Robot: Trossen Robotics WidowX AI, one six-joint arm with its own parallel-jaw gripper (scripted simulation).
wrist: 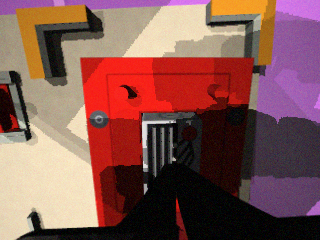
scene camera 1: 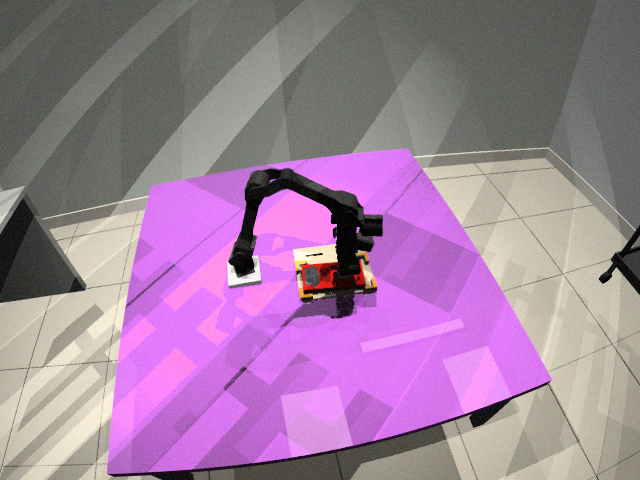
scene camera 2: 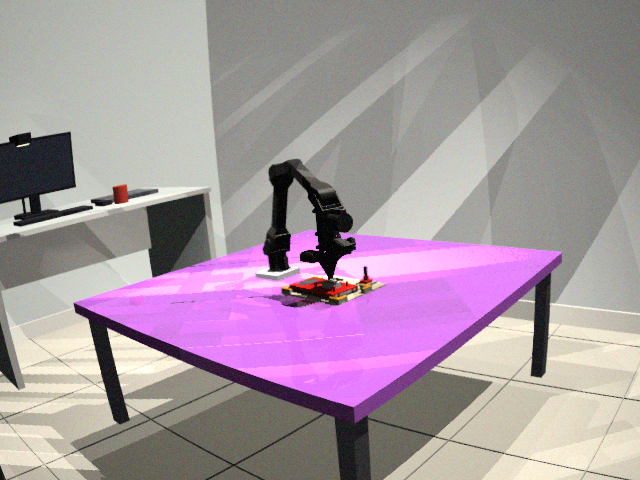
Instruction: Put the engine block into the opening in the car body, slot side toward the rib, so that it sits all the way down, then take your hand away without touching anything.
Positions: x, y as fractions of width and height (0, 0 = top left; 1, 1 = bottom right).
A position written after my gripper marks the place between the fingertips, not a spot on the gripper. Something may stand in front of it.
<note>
My gripper (scene camera 2: 0.52, 0.58) is shut, holding nothing. Further things: a grey engine block (wrist: 0.55, 0.57).
My gripper shows as well in the wrist view (wrist: 0.54, 0.71) and in scene camera 1 (scene camera 1: 0.54, 0.56).
</note>
